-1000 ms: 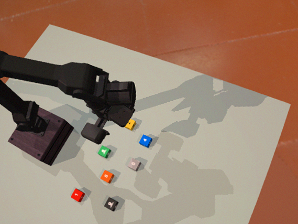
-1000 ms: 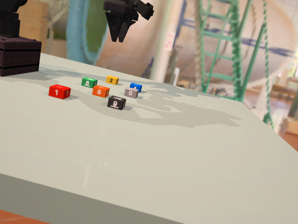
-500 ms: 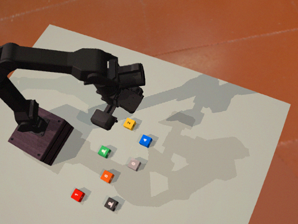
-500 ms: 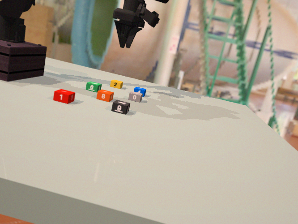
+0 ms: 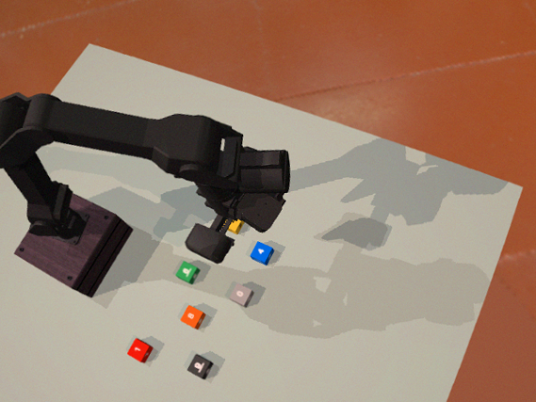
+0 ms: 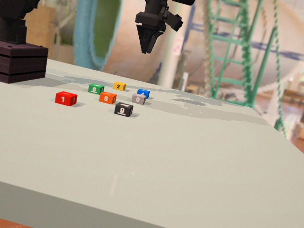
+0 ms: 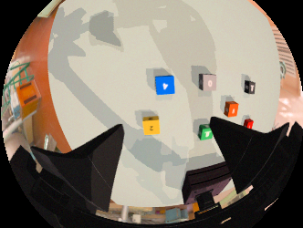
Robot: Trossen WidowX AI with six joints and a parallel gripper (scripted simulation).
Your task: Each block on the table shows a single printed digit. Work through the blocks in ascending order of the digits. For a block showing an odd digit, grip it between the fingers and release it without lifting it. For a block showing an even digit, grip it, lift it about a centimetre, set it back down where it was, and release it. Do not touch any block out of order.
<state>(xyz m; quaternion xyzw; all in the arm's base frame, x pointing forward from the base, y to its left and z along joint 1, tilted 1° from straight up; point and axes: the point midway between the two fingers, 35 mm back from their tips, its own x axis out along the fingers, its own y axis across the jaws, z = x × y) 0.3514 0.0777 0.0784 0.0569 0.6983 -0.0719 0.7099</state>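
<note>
The grey block lies 12 cm below my gripper tip and 10 cm to the right of it. The rest, counted from my gripper tip: yellow block 12 cm below, 6 cm behind, 3 cm to the left; then blue block 12 cm below, 2 cm ahead, 1 cm to the right; then green block 12 cm below, 11 cm behind, 9 cm to the right.
</note>
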